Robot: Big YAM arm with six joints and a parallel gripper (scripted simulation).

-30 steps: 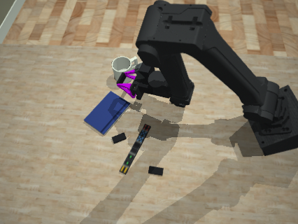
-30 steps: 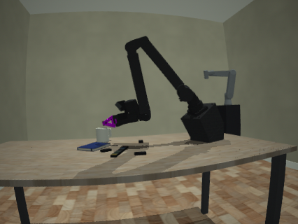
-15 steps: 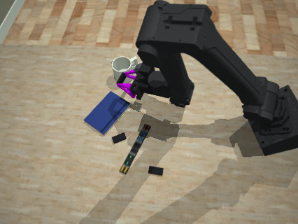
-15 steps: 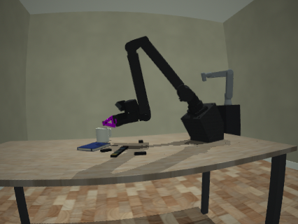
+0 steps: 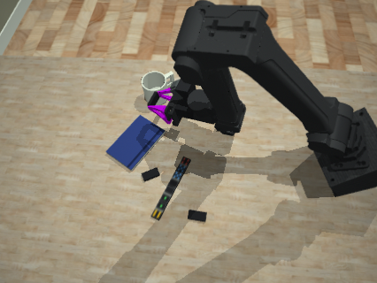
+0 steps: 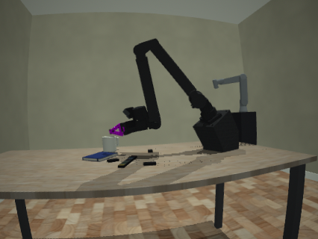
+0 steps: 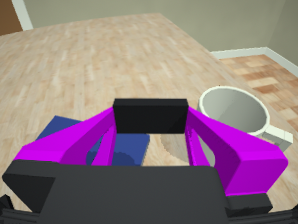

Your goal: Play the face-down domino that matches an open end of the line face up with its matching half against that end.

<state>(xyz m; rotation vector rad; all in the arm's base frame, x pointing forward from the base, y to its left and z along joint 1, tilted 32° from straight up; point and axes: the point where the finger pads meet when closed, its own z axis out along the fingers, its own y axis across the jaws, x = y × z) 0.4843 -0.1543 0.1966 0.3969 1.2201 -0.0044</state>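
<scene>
Now: the black domino right at my hand. From my hand the other things lie so: white mug: 11 cm to the right, 9 cm below, 3 cm ahead; then blue book: 12 cm below, 8 cm to the left, 6 cm ahead.
</scene>
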